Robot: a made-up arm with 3 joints. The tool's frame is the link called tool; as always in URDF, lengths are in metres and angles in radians. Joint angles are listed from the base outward.
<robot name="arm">
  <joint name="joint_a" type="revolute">
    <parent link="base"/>
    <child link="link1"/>
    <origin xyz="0 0 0.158"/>
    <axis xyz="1 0 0"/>
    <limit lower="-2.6" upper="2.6"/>
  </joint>
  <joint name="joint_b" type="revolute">
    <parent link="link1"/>
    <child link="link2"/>
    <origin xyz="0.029 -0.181 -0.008"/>
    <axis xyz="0 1 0"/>
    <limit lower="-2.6" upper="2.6"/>
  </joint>
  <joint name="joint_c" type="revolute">
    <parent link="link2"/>
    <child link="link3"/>
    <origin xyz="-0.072 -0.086 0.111"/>
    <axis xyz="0 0 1"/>
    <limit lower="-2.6" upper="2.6"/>
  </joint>
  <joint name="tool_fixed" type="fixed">
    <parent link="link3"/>
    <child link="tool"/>
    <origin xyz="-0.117 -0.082 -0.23"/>
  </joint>
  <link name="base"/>
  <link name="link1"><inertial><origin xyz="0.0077 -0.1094 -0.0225"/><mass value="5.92"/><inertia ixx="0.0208" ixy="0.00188" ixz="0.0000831" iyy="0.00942" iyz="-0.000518" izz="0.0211"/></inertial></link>
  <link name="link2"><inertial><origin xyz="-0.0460 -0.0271 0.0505"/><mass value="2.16"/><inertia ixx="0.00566" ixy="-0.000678" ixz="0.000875" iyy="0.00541" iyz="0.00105" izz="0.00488"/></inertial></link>
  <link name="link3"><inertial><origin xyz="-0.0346 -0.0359 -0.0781"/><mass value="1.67"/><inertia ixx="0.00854" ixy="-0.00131" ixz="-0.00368" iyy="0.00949" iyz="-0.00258" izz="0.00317"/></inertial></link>
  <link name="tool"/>
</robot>
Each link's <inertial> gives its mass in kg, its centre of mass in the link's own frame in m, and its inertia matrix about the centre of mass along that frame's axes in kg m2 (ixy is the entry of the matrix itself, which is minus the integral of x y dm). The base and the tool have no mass. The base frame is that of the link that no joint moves.
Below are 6 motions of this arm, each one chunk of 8 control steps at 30 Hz.
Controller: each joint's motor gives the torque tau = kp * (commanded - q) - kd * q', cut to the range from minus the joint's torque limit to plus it. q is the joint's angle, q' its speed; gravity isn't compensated. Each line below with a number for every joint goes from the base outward.
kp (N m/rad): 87 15 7.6
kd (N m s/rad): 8.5 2 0.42
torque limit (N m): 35 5.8 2.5
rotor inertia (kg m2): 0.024 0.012 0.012
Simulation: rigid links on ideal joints. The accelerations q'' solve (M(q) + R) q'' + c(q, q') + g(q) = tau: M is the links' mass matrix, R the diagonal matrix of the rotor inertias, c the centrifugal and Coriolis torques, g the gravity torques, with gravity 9.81 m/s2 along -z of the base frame. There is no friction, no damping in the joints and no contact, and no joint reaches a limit. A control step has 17 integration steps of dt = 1/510 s. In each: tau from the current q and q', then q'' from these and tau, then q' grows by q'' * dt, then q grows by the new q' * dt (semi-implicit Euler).
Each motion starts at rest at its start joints. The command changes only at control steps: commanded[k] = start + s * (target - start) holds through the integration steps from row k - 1 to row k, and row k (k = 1, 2, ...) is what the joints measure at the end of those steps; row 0 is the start. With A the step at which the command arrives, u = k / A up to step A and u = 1 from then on. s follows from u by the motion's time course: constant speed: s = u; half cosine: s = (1 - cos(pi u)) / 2; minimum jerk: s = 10 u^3 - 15 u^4 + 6 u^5; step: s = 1 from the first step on.
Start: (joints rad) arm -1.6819 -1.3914 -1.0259
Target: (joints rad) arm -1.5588 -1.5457 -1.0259
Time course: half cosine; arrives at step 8
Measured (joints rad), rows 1 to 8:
1: -1.6781 -1.3881 -1.0439
2: -1.6696 -1.3852 -1.0778
3: -1.6571 -1.3872 -1.1089
4: -1.6406 -1.3956 -1.1289
5: -1.6206 -1.4101 -1.1372
6: -1.5979 -1.4296 -1.1374
7: -1.5743 -1.4523 -1.1339
8: -1.5522 -1.4755 -1.1301

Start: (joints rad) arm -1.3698 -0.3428 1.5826
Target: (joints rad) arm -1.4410 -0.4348 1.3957
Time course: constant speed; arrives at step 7
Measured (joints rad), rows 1 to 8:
1: -1.3665 -0.3456 1.5912
2: -1.3612 -0.3546 1.6016
3: -1.3574 -0.3677 1.6013
4: -1.3565 -0.3824 1.5876
5: -1.3588 -0.3970 1.5632
6: -1.3637 -0.4111 1.5324
7: -1.3709 -0.4245 1.4991
8: -1.3784 -0.4342 1.4714

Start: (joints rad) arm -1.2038 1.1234 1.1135
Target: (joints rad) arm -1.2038 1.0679 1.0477
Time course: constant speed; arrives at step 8
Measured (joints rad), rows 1 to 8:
1: -1.1982 1.1237 1.1189
2: -1.1867 1.1240 1.1316
3: -1.1737 1.1233 1.1456
4: -1.1615 1.1216 1.1560
5: -1.1515 1.1188 1.1604
6: -1.1439 1.1151 1.1588
7: -1.1387 1.1106 1.1522
8: -1.1354 1.1054 1.1423

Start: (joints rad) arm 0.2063 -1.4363 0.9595
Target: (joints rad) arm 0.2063 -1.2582 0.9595
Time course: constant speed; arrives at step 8
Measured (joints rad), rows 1 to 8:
1: 0.2234 -1.4387 0.9586
2: 0.2565 -1.4485 0.9402
3: 0.2918 -1.4595 0.9060
4: 0.3226 -1.4666 0.8688
5: 0.3460 -1.4679 0.8394
6: 0.3618 -1.4634 0.8229
7: 0.3707 -1.4537 0.8188
8: 0.3745 -1.4401 0.8236

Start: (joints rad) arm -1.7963 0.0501 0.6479
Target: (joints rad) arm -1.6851 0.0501 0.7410
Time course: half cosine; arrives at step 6
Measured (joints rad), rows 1 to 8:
1: -1.7997 0.0512 0.6467
2: -1.8043 0.0572 0.6475
3: -1.8047 0.0667 0.6552
4: -1.7987 0.0765 0.6707
5: -1.7867 0.0837 0.6914
6: -1.7715 0.0864 0.7123
7: -1.7563 0.0850 0.7285
8: -1.7430 0.0813 0.7383

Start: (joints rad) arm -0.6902 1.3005 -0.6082
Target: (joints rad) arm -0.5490 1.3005 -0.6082
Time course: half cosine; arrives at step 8
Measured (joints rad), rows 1 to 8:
1: -0.6759 1.3018 -0.6262
2: -0.6466 1.3062 -0.6526
3: -0.6120 1.3125 -0.6693
4: -0.5758 1.3194 -0.6736
5: -0.5397 1.3261 -0.6688
6: -0.5050 1.3323 -0.6594
7: -0.4730 1.3380 -0.6485
8: -0.4458 1.3434 -0.6381

